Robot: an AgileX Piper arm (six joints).
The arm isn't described. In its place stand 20 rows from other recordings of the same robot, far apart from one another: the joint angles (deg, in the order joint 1, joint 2, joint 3, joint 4, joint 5, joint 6), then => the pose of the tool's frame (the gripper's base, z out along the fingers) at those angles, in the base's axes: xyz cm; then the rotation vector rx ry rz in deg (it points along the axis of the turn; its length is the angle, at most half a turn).
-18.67, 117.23, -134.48, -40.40, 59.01, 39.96 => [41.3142 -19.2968 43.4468 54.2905 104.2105 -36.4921]
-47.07, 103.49, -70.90, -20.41, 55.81, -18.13 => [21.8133 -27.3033 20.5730 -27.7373 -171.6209 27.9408]
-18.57, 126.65, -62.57, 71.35, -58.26, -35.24 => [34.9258 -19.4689 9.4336 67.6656 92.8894 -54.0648]
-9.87, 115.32, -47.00, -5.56, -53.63, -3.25 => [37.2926 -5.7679 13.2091 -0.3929 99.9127 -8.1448]
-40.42, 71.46, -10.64, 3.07, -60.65, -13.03 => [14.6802 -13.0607 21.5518 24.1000 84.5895 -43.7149]
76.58, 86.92, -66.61, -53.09, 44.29, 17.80 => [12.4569 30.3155 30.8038 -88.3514 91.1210 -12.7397]
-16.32, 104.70, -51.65, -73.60, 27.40, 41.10 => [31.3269 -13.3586 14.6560 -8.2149 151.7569 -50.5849]
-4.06, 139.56, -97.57, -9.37, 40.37, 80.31 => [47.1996 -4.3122 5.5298 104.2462 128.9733 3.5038]
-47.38, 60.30, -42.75, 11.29, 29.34, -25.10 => [14.9356 -14.9418 29.4470 34.2078 129.1686 -25.8395]
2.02, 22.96, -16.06, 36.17, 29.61, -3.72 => [8.3255 2.9489 24.3456 16.6974 117.5320 36.3592]
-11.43, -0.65, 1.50, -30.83, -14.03, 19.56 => [5.3569 0.0704 22.3745 -5.5482 73.8925 -14.2160]
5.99, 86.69, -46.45, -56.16, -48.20, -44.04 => [30.3480 8.8499 27.6271 -85.8887 39.0476 -32.6825]
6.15, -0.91, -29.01, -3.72, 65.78, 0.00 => [-1.1292 -0.6632 27.2138 -6.0583 120.6082 -0.8075]
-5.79, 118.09, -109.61, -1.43, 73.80, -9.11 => [43.6236 -4.6426 27.1921 -5.2121 167.4353 -4.4753]
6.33, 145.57, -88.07, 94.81, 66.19, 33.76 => [44.0834 13.2373 4.0360 -88.3942 -78.3122 -71.9682]
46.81, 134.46, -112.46, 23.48, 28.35, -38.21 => [35.4688 40.2992 18.3889 -76.3895 111.5346 27.3131]
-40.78, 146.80, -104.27, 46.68, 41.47, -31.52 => [40.6165 -29.2445 3.5663 53.7728 139.2901 28.5039]
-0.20, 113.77, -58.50, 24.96, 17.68, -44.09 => [36.2516 1.0397 10.4382 -29.0171 152.7301 4.0989]
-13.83, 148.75, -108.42, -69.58, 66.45, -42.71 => [45.8628 -19.3417 6.4634 71.9464 -109.1617 60.1977]
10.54, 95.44, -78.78, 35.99, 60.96, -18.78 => [33.1098 10.9160 29.9332 -21.8848 152.9940 45.4984]
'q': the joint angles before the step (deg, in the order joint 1, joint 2, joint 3, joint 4, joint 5, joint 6). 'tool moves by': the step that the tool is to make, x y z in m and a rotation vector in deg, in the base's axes. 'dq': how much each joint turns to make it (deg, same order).
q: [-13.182 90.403 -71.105 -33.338 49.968 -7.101]
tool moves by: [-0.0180 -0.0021 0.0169 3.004 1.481 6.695]
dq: [-3.057 -4.092 -0.008 10.267 0.786 -15.402]
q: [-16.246 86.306 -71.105 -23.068 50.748 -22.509]
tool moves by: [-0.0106 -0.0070 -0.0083 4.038 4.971 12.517]
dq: [-4.852 -0.738 1.449 14.031 0.272 -23.608]
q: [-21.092 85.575 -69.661 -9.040 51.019 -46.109]
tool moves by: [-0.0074 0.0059 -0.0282 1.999 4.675 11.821]
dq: [-1.242 0.127 5.534 7.589 -1.726 -16.445]
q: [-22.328 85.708 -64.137 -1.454 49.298 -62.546]
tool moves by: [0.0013 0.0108 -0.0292 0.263 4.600 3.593]
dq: [2.262 2.085 3.995 -1.146 -1.723 -0.960]
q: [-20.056 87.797 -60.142 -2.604 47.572 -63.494]
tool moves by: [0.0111 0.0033 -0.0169 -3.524 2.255 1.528]
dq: [2.513 3.241 0.333 -5.973 -2.311 3.886]
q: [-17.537 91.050 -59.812 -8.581 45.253 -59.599]
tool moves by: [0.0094 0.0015 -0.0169 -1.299 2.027 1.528]
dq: [1.246 3.331 -0.004 -2.673 -1.635 1.290]
